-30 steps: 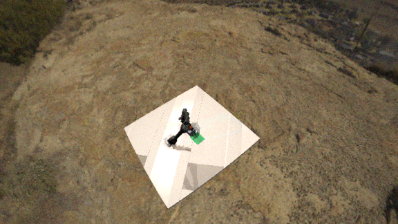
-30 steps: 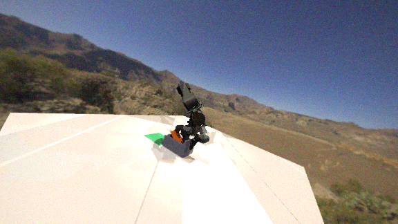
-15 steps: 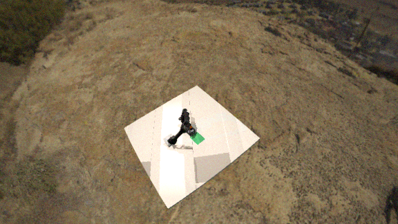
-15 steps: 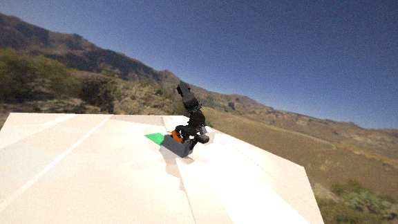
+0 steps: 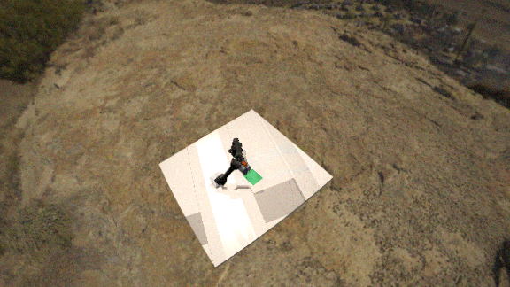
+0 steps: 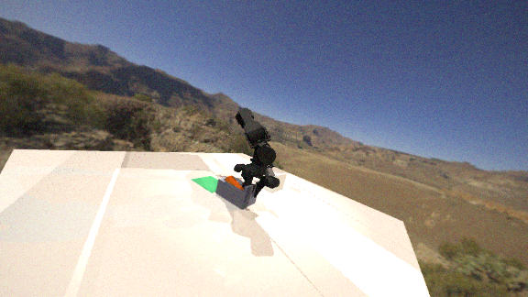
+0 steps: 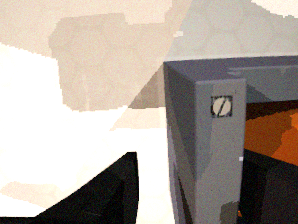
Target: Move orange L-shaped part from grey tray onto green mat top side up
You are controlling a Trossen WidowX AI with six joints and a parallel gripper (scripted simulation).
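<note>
Right now the orange L-shaped part is 10 mm behind my gripper tip and 60 mm to the right of it. The rest, counted from my gripper tip: green mat (20 mm behind, 230 mm to the right, 60 mm below).
</note>
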